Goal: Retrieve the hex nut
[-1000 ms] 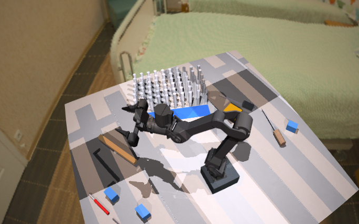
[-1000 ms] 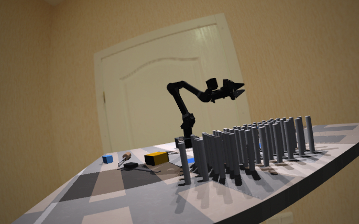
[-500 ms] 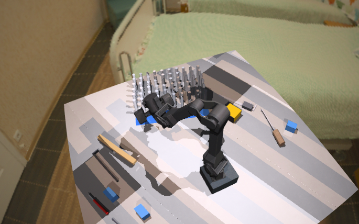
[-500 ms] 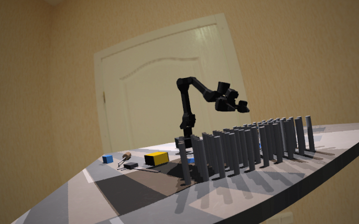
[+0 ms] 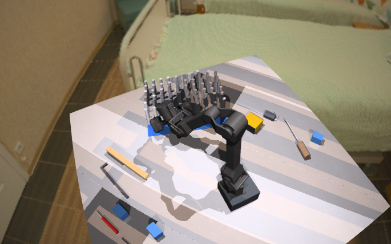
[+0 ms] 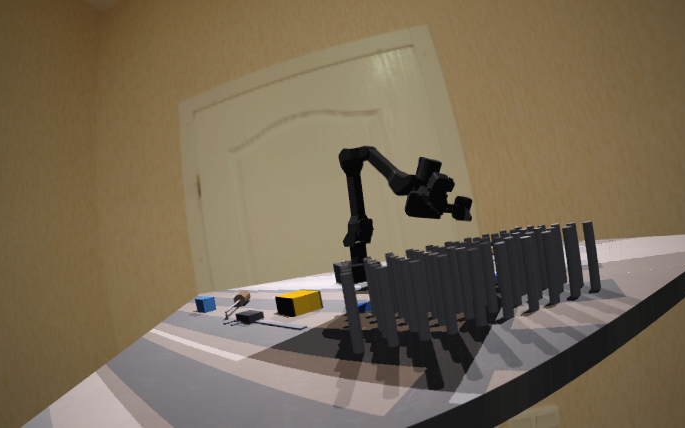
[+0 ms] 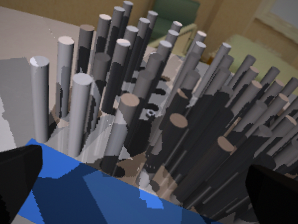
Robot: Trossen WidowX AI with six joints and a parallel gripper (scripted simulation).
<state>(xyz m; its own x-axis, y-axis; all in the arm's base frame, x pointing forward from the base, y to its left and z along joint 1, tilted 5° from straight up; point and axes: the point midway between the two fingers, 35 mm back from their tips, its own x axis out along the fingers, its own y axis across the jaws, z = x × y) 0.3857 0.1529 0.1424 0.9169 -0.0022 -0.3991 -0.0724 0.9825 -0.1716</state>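
The brown-handled tool lies 230 mm behind my gripper tip, 570 mm to the right of it and 140 mm below it. Also, from my gripper tip: blue taped strip 20 mm ahead, 90 mm to the right, 150 mm below; hex nut 200 mm ahead, 20 mm to the right, 150 mm below; red-handled tool 360 mm behind, 420 mm to the left, 150 mm below.
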